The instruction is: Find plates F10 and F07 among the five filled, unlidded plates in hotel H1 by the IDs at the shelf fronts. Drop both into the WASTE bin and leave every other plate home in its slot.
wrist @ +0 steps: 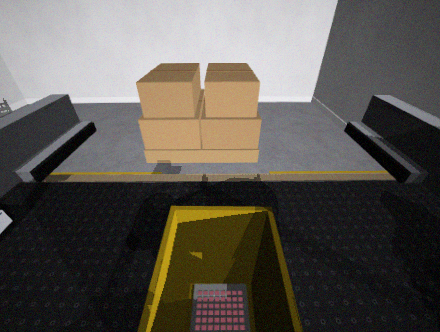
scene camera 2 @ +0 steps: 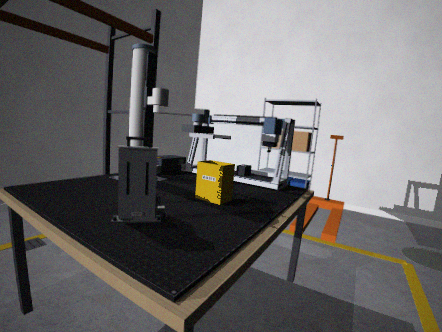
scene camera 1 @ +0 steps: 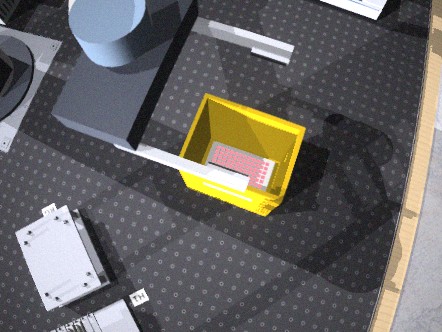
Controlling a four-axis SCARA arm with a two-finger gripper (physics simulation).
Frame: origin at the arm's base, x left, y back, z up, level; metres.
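Where they show: gripper, fingertip midpoint: (wrist: 220,111) (scene camera 2: 222,137) (scene camera 1: 271,115).
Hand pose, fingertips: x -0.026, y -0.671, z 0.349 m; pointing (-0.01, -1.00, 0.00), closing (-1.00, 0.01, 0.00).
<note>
Things, the pixels of their top centre, and the offset from my fingertips. "spot": a spot on its surface instead.
- yellow WASTE bin, top centre: (wrist: 220,276) (scene camera 1: 242,145) (scene camera 2: 216,162) dx +0.000, dy +0.025, dz -0.137 m
- unlidded plate with pink wells, top centre: (scene camera 1: 237,170) dx +0.000, dy +0.024, dz -0.302 m
- white tag reading H1, top centre: (scene camera 1: 139,297) dx -0.293, dy +0.124, dz -0.336 m
- pale unit, surface spot: (scene camera 1: 117,317) spot: dx -0.344, dy +0.149, dz -0.328 m
- light box-shaped unit with small pegs, top centre: (scene camera 1: 53,258) dx -0.275, dy +0.287, dz -0.267 m
- grey tower, surface spot: (scene camera 2: 137,180) spot: dx -0.467, dy +0.081, dz -0.179 m
The yellow WASTE bin (scene camera 1: 260,117) (scene camera 2: 214,183) (wrist: 161,270) stands upright on the table. At least one unlidded plate with pink wells (scene camera 1: 242,161) (wrist: 220,310) lies low inside it; its ID is not readable, and whether another is under it is hidden. My gripper (scene camera 1: 270,118) (wrist: 220,111) is open and empty, its two long fingers wide apart above the bin, one passing over its near wall in scene camera 1. A white tag reading H1 (scene camera 1: 139,297) lies beside a pale unit (scene camera 1: 117,317) cut off at the bottom edge. No shelf-front IDs show.
A light box-shaped unit with small pegs (scene camera 1: 60,257) stands left of the bin in scene camera 1. A grey tower (scene camera 2: 137,180) stands nearer the table's front in scene camera 2. A white gantry frame (scene camera 2: 288,155) is behind the bin. Cardboard boxes (wrist: 172,132) stand beyond the table edge.
</note>
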